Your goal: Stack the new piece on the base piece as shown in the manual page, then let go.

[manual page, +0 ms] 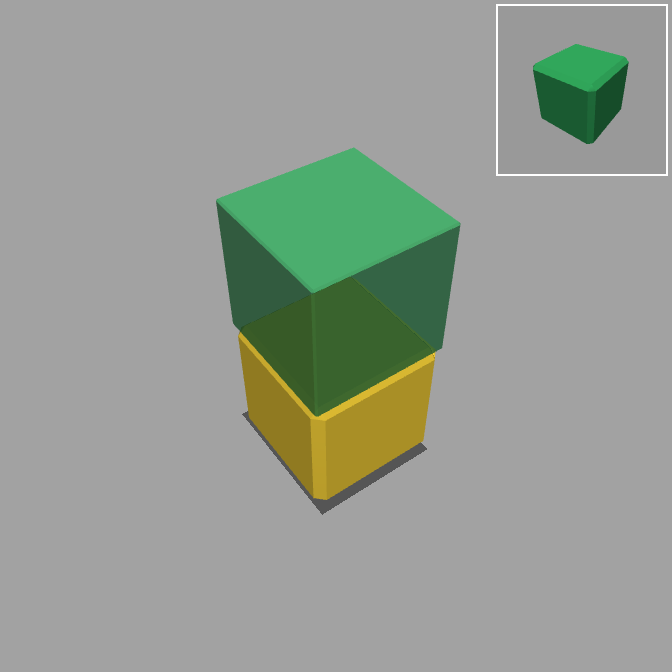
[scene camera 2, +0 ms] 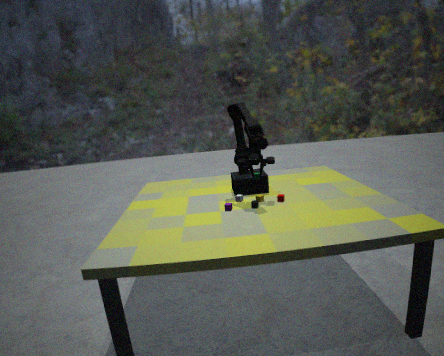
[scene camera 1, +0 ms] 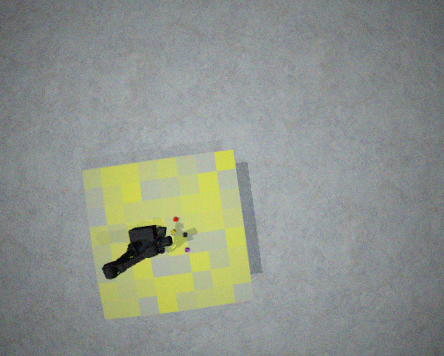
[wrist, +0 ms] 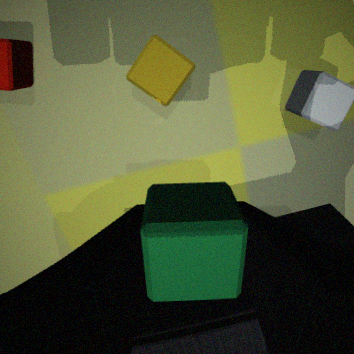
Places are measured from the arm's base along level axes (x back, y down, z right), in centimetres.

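Where they show: gripper, fingertip midpoint: (scene camera 2: 256, 177) (scene camera 1: 164, 236) (wrist: 189, 214); arm's base, link origin: (scene camera 2: 243, 172) (scene camera 1: 137, 244).
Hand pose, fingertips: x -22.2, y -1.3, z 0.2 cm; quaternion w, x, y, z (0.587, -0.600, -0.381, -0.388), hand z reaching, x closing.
Things, the pixels of their top centre, and the offset from my fingertips. Level surfaces: height alone.
- green cube, top centre: (wrist: 194, 269) (scene camera 2: 256, 173) dx +0.5, dy -2.3, dz -0.2 cm
- yellow cube, top centre: (wrist: 159, 71) (scene camera 2: 259, 195) (scene camera 1: 173, 232) dx -4.8, dy +8.0, dz +0.8 cm
- white cube, top centre: (wrist: 331, 102) (scene camera 2: 239, 195) dx +1.2, dy +8.0, dz +9.8 cm
- red cube, top centre: (scene camera 2: 280, 195) (scene camera 1: 175, 219) dx -10.0, dy +8.0, dz -8.2 cm
- black cube, top centre: (scene camera 2: 254, 201) (scene camera 1: 184, 235) dx -13.1, dy +8.0, dz +6.5 cm
- purple cube, top centre: (scene camera 2: 228, 203) (scene camera 1: 186, 250) dx -10.3, dy +8.0, dz +18.6 cm
- grey checkered table, surface height: dy +11.0 cm
My gripper (scene camera 2: 257, 173) (wrist: 189, 214) is shut on a green cube (scene camera 2: 257, 174) (wrist: 195, 265), held above the table. In the wrist view, a yellow cube (scene camera 1: 173, 232) (scene camera 2: 260, 198) (wrist: 161, 70) lies ahead of the held cube, turned at an angle. A white cube (scene camera 2: 239, 198) (wrist: 332, 101) lies to the right there and is hidden by the arm in scene camera 1. A red cube (scene camera 1: 175, 219) (scene camera 2: 281, 198) (wrist: 17, 65) shows at the wrist view's left edge. Which one is the base piece, I cannot tell.
A black cube (scene camera 1: 185, 234) (scene camera 2: 255, 204) and a purple cube (scene camera 1: 187, 249) (scene camera 2: 228, 206) lie near the others on the yellow and grey checkered table (scene camera 1: 200, 195) (scene camera 2: 240, 245). The dark arm base (scene camera 1: 141, 235) (scene camera 2: 250, 184) stands beside the cubes.
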